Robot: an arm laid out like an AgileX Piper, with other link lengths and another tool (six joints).
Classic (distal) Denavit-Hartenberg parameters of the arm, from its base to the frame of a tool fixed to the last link. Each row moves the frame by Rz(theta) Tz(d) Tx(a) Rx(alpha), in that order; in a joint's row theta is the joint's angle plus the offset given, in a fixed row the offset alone. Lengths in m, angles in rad.
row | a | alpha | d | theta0
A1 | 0 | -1.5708 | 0.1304 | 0
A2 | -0.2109 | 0 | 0 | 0.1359
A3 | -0.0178 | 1.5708 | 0 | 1.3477
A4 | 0 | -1.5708 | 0.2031 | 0
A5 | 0 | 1.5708 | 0 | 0
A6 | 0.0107 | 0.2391 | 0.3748 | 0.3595
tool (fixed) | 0 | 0 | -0.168 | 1.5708
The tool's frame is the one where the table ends.
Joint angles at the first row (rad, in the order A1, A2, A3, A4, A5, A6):
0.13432, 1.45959, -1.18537, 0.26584, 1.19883, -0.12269
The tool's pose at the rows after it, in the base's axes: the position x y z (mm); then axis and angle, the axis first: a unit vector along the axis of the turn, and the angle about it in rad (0 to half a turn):
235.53, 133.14, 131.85, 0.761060, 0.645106, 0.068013, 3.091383
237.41, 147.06, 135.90, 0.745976, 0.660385, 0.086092, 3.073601
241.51, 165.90, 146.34, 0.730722, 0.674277, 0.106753, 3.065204
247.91, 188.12, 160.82, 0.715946, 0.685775, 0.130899, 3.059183
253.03, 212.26, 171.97, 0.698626, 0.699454, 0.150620, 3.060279
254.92, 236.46, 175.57, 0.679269, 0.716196, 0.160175, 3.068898
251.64, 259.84, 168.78, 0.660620, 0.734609, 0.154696, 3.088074
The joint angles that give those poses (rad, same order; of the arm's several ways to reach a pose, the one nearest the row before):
0.16529, 1.45960, -1.18540, 0.27388, 1.17508, -0.12449
0.21965, 1.46215, -1.19820, 0.27376, 1.14241, -0.12098
0.28284, 1.48256, -1.25522, 0.27623, 1.13252, -0.10092
0.34985, 1.51880, -1.34406, 0.27661, 1.13019, -0.06978
0.41658, 1.57365, -1.44100, 0.27745, 1.12923, -0.04595
0.48051, 1.64307, -1.53078, 0.27861, 1.13021, -0.03274
0.54376, 1.72224, -1.60047, 0.28048, 1.13353, -0.02168

